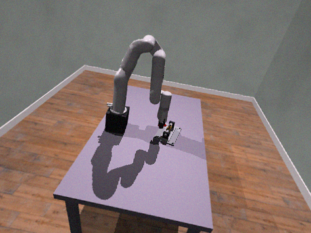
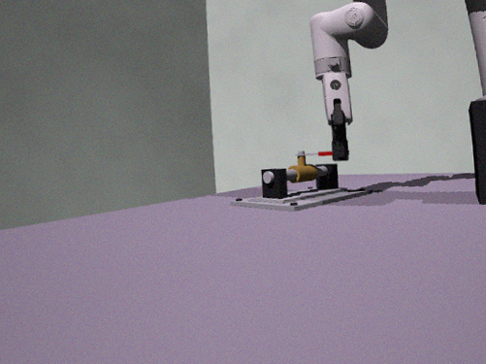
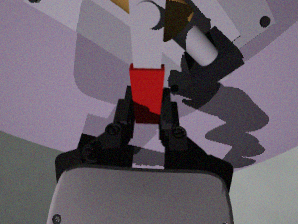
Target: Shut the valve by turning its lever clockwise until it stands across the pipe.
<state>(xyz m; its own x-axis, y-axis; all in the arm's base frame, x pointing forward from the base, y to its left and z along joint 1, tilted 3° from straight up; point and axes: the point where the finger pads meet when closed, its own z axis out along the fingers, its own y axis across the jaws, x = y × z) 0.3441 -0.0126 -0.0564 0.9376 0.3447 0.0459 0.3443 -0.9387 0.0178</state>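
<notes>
Now: hand 4 cm short of the red lever and 2 cm to the right of it.
</notes>
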